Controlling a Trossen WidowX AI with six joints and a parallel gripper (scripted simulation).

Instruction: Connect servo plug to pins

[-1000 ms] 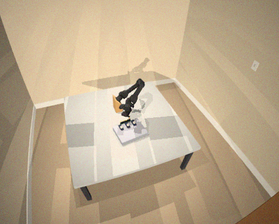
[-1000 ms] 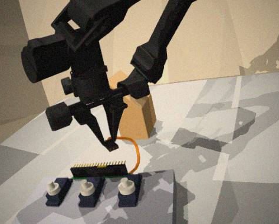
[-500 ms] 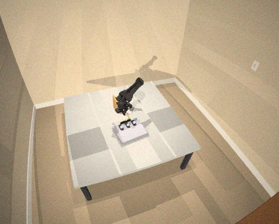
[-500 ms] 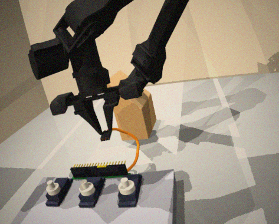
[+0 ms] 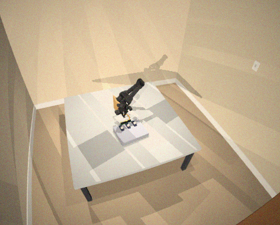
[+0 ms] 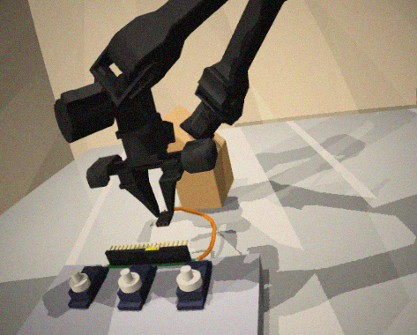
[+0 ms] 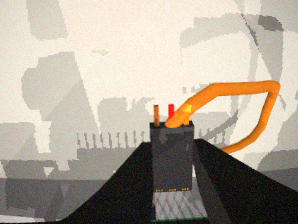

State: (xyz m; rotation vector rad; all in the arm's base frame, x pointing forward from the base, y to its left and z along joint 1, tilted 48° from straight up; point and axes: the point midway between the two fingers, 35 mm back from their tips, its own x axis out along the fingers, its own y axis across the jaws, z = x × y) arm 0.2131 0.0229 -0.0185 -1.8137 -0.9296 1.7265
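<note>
The yellow band lies 8 cm ahead of my gripper tip and 1 cm to the left of it. Also, from my gripper tip: grey printed holder: 24 cm ahead, 2 cm to the left, 5 cm below; then black header: 8 cm ahead, 2 cm below.
</note>
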